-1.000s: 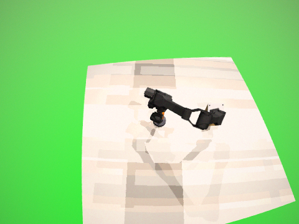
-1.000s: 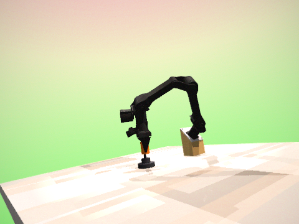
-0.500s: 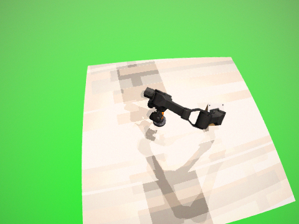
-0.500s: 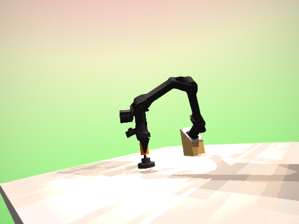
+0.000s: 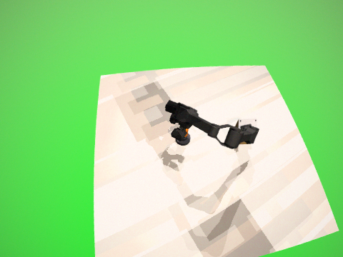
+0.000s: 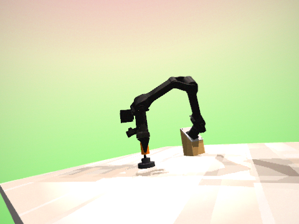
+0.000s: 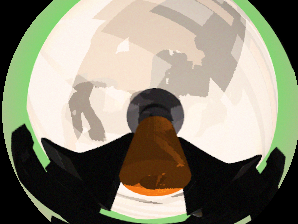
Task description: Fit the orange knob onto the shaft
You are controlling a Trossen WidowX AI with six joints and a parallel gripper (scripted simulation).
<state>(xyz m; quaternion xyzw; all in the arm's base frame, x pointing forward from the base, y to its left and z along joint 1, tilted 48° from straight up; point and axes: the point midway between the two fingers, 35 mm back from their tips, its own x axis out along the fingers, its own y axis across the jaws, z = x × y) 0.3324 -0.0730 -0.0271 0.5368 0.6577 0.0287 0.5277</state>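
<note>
My gripper tip is 20 mm below the orange knob. The rest, counted from my gripper tip: dark round pedestal 40 mm below.
</note>
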